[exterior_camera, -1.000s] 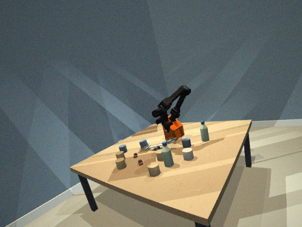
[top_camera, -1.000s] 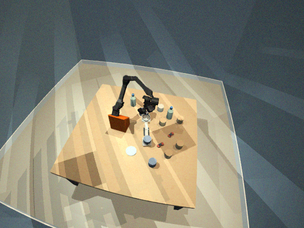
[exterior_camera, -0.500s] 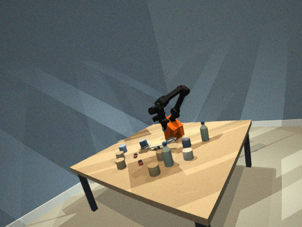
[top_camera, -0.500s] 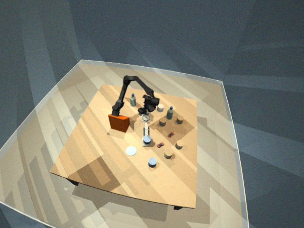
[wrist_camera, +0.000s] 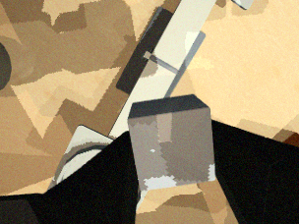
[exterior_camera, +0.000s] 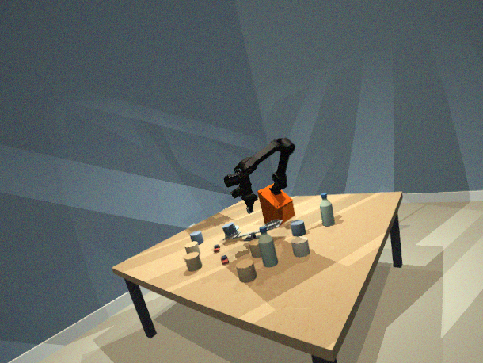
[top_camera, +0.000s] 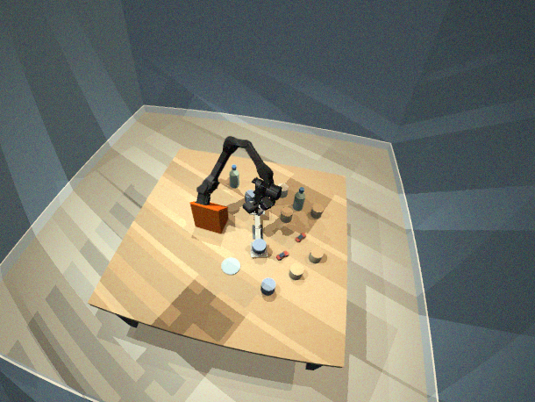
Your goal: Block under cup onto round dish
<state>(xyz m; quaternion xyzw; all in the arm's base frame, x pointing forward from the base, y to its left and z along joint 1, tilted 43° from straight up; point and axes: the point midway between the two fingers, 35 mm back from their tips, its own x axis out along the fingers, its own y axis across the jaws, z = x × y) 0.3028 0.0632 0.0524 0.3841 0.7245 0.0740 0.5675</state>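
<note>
My gripper tip is now 50 mm past the pale round dish, 280 mm to the left of it and 160 mm above it. From my gripper tip the other things lie so: grey block right at my gripper tip; pale cylinder 30 mm ahead, 320 mm to the left, 130 mm below; pale beam 10 mm ahead, 20 mm to the right, 120 mm below.
</note>
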